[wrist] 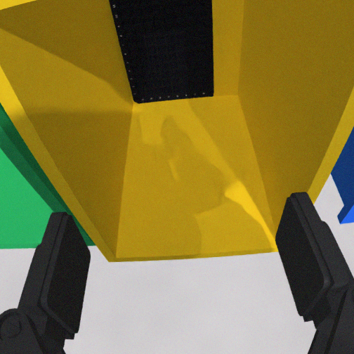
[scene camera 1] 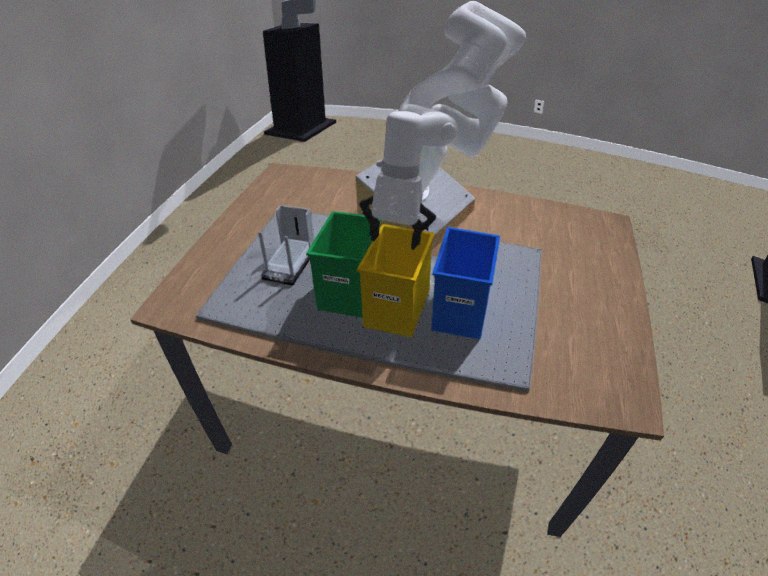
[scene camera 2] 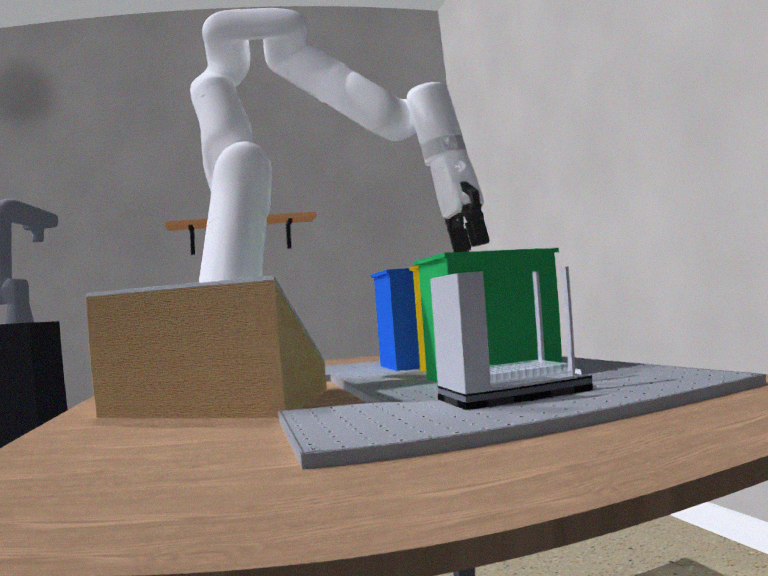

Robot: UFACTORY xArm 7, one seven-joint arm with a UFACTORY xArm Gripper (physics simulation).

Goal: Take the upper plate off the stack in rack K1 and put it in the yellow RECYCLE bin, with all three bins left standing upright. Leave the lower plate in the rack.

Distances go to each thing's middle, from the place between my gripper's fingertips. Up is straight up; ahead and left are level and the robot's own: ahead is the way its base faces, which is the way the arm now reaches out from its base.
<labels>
Now: the yellow recycle bin point(scene camera 1: 395, 280) 11 cm below my hand and 1 cm to the left of it. From my hand the other things lie so: pale plate point(scene camera 2: 535, 370): 34 cm to the right, 17 cm below, 2 cm behind; green bin point(scene camera 2: 508, 280): 13 cm to the right, 11 cm below; blue bin point(scene camera 1: 464, 270): 15 cm to the left, 11 cm below, 7 cm behind.
</labels>
